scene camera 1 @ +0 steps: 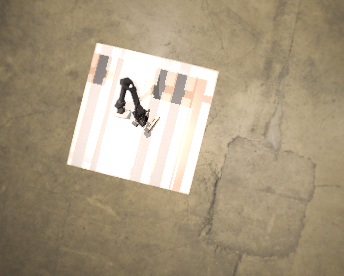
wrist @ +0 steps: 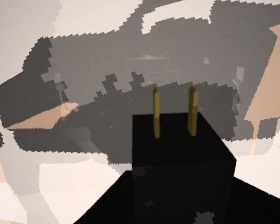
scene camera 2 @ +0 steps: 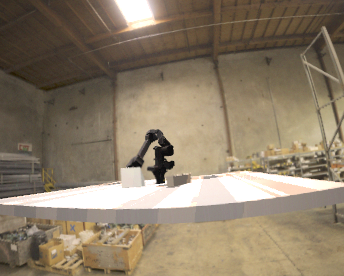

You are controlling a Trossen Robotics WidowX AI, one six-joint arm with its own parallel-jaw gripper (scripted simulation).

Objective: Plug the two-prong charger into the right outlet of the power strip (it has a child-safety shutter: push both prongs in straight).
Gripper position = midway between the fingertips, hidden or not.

Observation:
The gripper [wrist: 168, 177] holds a two-prong charger [wrist: 178, 162].

